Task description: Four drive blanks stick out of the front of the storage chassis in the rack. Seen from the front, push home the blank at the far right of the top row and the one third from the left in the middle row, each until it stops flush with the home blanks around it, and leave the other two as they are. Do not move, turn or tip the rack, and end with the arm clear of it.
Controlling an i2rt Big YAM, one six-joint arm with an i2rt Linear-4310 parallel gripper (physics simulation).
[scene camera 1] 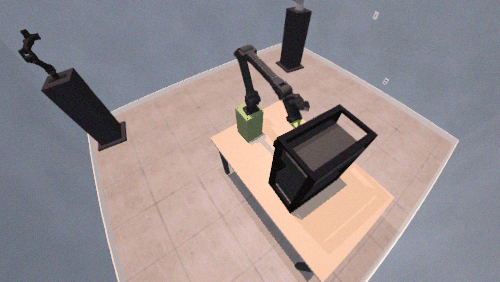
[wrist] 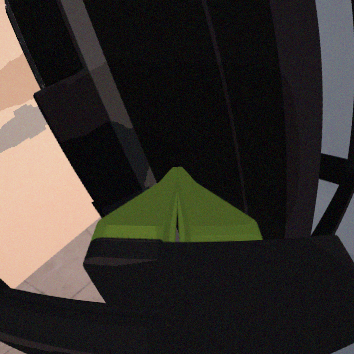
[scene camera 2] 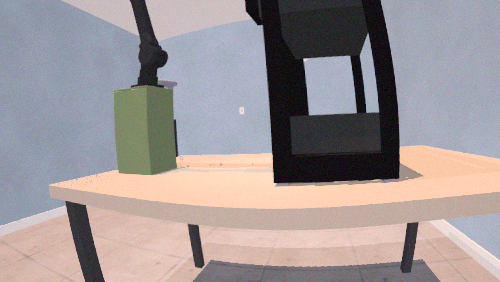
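Seen in the pictures: gripper, fingertip midpoint: [wrist: 176,175]; arm's base at its link origin: [scene camera 1: 251,109] [scene camera 2: 147,89].
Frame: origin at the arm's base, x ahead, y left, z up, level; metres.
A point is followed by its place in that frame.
The black rack [scene camera 1: 296,159] {x 0.688, y -0.106, z 0.303 m} [scene camera 2: 285,100] {x 0.567, y -0.118, z -0.127 m} [wrist: 302,100] {x 0.530, y 0.096, z 0.304 m} stands upright on the table. A dark chassis [scene camera 2: 324,30] {x 0.665, y 0.066, z 0.106 m} shows inside its upper part in the second scene view. My gripper [scene camera 1: 296,124] {x 0.512, y 0.054, z 0.237 m} [wrist: 176,175] {x 0.512, y 0.054, z 0.237 m} is shut and empty, its green fingertips together. In the first scene view it is high beside the rack's arm-facing side, near the top frame. In the wrist view the tips lie in front of very dark rack surfaces; I cannot tell whether they touch. No drive blank can be made out in any view, so how far each sticks out is hidden. The second scene view does not show the gripper.
The arm stands on a green pedestal [scene camera 1: 250,125] {x 0.086, y -0.051, z -0.090 m} [scene camera 2: 145,130] {x 0.081, y -0.087, z -0.164 m} at one end of the wooden table [scene camera 1: 240,160] {x 0.232, y -0.229, z -0.317 m} [scene camera 2: 215,195] {x 0.438, y -0.221, z -0.317 m}. A dark column [scene camera 1: 87,110] with a small arm stands on the floor at the left, and another dark column [scene camera 1: 295,40] stands behind.
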